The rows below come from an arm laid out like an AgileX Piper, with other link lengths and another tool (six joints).
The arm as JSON. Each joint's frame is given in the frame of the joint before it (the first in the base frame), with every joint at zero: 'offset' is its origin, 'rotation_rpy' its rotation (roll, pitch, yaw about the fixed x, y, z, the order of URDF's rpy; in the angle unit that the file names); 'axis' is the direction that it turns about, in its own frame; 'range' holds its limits. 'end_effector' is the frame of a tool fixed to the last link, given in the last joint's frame.
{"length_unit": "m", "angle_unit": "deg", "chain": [
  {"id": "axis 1", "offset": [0.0, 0.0, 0.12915], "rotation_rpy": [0.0, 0.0, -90.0], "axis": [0.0, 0.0, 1.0], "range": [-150.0, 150.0]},
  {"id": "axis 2", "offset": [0.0, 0.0, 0.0], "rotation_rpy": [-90.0, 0.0, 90.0], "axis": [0.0, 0.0, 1.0], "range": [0.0, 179.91]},
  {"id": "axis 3", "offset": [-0.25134, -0.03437, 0.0], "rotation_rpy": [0.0, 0.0, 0.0], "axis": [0.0, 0.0, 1.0], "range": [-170.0, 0.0]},
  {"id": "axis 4", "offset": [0.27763, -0.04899, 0.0], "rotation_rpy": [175.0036, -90.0, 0.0], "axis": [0.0, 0.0, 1.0], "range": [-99.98, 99.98]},
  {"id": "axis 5", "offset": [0.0, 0.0, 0.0], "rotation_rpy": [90.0, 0.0, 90.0], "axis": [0.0, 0.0, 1.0], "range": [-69.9, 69.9]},
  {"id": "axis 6", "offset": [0.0, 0.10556, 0.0], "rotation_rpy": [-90.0, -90.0, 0.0], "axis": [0.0, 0.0, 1.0], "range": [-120.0, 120.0]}
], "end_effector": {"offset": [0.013, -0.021, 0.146], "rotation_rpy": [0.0, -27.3, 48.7]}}
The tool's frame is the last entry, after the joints.
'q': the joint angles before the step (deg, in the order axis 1, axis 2, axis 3, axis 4, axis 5, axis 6). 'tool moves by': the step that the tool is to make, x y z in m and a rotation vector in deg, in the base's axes. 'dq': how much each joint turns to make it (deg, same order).
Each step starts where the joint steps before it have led.
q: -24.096, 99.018, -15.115, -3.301, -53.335, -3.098
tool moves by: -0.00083, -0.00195, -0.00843, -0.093, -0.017, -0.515
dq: 0.001, 3.417, -0.347, 0.723, -3.111, -0.394
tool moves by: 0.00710, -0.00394, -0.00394, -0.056, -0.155, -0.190
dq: -0.002, 2.468, -1.944, 0.216, -0.687, -0.051
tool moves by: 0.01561, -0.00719, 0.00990, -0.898, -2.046, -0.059
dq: 0.001, 0.610, -2.674, 0.062, -0.170, 0.000
